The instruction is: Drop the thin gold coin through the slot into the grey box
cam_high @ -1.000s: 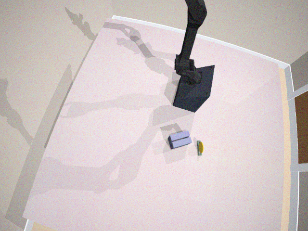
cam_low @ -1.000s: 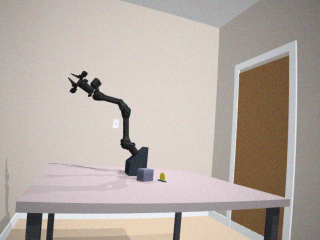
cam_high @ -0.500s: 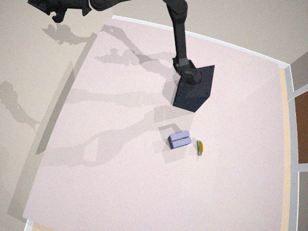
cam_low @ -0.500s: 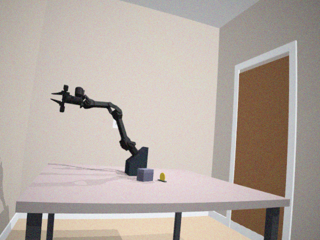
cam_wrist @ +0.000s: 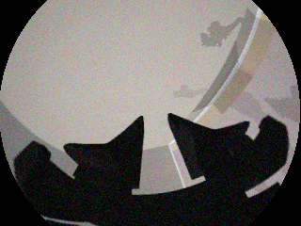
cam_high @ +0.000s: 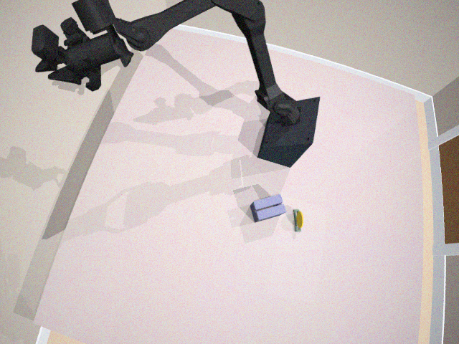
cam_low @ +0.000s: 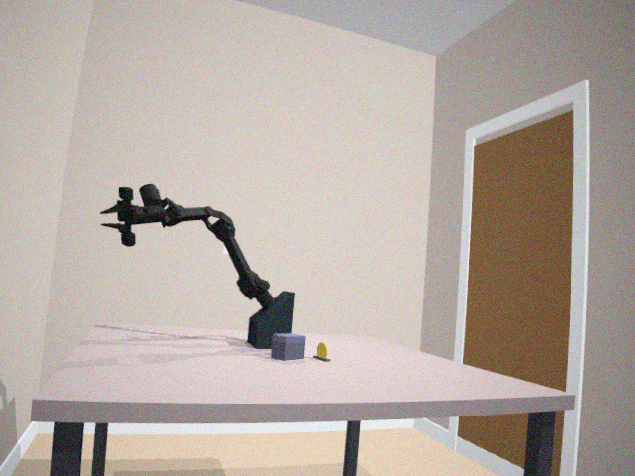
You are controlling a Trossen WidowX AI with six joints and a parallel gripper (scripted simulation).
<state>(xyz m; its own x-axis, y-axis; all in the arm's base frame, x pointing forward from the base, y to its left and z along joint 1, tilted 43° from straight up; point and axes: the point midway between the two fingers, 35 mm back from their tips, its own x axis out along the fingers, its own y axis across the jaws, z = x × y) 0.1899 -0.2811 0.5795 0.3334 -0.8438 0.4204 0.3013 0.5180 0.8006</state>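
Now: the gold coin 740 mm to the left of my gripper tip, 360 mm below it and 110 mm ahead of it.
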